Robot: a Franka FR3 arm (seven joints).
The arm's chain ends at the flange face. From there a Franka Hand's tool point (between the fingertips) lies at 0.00 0.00 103.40 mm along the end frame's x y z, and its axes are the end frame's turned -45 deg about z.
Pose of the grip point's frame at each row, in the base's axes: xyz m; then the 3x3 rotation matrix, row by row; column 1 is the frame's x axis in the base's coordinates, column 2 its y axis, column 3 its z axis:
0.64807 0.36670 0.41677; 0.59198 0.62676 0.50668; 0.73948 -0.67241 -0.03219; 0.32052 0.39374 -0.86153
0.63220 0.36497 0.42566; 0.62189 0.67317 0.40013; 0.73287 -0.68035 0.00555; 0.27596 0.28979 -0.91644
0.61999 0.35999 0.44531; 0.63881 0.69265 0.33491; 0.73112 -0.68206 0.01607; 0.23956 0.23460 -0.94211
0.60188 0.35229 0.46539; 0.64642 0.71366 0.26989; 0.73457 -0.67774 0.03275; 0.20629 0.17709 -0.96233
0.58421 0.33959 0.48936; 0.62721 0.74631 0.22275; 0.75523 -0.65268 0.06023; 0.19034 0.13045 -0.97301
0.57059 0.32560 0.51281; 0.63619 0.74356 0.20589; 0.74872 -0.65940 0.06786; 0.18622 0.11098 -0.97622
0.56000 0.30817 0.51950; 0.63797 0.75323 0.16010; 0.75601 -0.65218 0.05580; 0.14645 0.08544 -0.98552
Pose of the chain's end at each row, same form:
0.59568 0.37003 0.50585; 0.86178 0.02459 0.50668; 0.04743 -0.99836 -0.03219; 0.50506 0.05177 -0.86153
0.59083 0.36440 0.52042; 0.91575 0.03626 0.40013; 0.03714 -0.99930 0.00555; 0.40005 0.00978 -0.91644
0.58536 0.35833 0.54272; 0.94148 0.03807 0.33491; 0.03469 -0.99927 0.01607; 0.33528 -0.00351 -0.94211
0.57397 0.34890 0.56489; 0.96172 0.04755 0.26989; 0.04018 -0.99865 0.03275; 0.27109 -0.02065 -0.96233
0.56118 0.33336 0.58997; 0.97123 0.08422 0.22275; 0.07251 -0.99554 0.06023; 0.22683 -0.04235 -0.97301
0.54930 0.31858 0.61375; 0.97563 0.07592 0.20589; 0.06316 -0.99569 0.06786; 0.21015 -0.05320 -0.97622
0.54345 0.30240 0.62140; 0.98373 0.08150 0.16010; 0.07342 -0.99574 0.05580; 0.16397 -0.04314 -0.98552

